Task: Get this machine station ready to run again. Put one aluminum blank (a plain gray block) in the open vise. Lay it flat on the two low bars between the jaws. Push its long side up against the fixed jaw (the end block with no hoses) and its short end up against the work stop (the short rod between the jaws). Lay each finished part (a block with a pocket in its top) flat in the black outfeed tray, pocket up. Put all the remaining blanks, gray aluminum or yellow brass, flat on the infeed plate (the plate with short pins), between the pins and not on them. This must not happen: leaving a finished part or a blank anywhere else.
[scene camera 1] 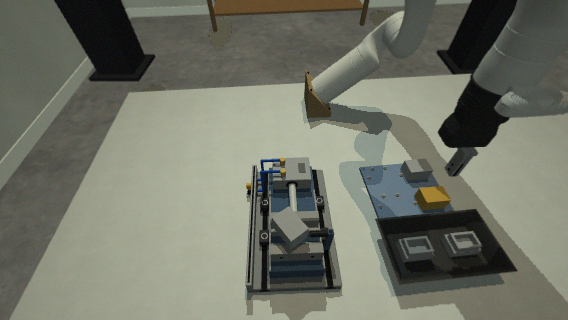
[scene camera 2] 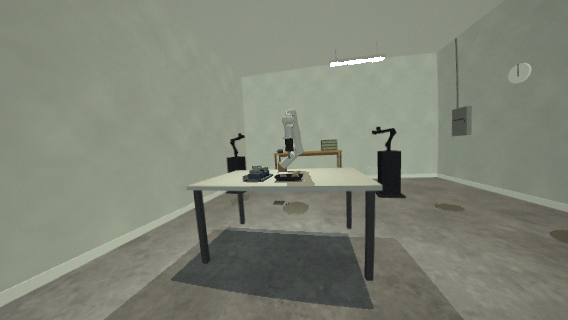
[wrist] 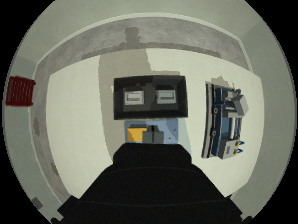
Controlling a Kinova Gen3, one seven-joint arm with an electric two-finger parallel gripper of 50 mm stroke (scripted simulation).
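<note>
I can see my gripper [scene camera 1: 450,172] in the scene, and the wrist view gives me sight of my gripper [wrist: 152,131] too.
</note>
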